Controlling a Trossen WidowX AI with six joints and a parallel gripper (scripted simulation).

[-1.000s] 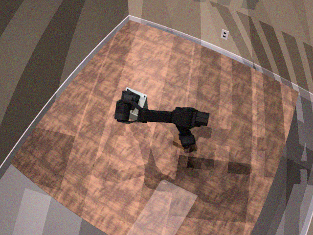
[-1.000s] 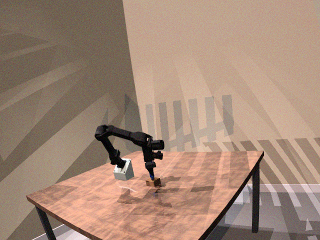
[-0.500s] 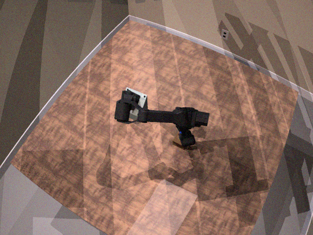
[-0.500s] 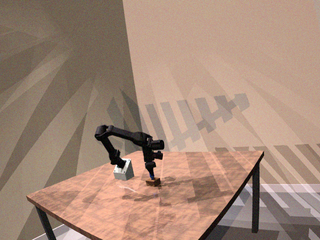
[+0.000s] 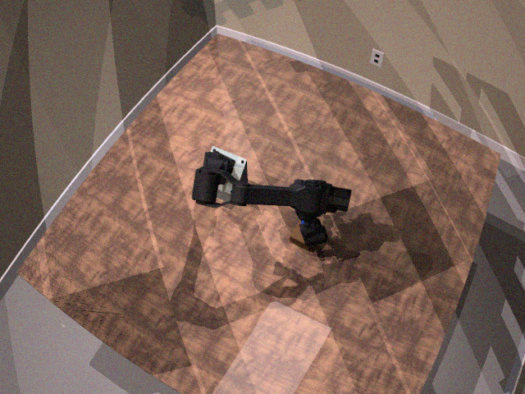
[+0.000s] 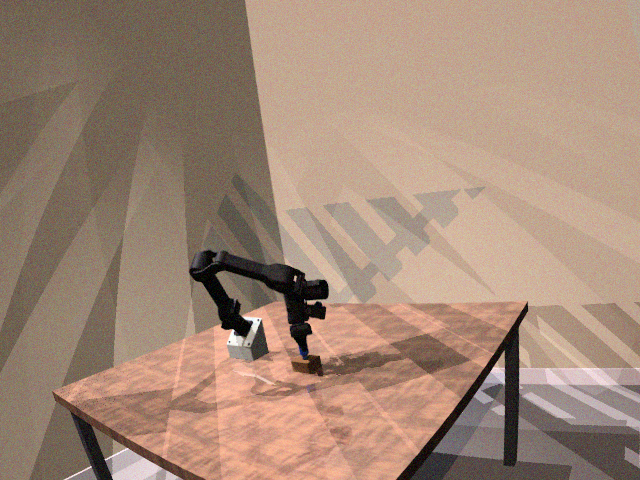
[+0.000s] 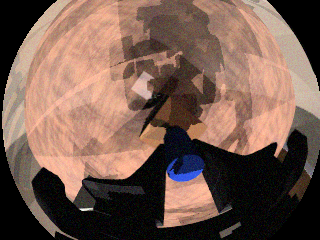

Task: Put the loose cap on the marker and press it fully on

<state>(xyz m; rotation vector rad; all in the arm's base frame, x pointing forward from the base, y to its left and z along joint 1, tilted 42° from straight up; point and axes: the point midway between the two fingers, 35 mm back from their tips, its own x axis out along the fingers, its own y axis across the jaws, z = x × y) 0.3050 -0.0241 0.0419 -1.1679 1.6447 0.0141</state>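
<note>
Now: gripper tip 1 cm below the blue cap. Also, from my gripper tip: holder block 5 cm below.
</note>
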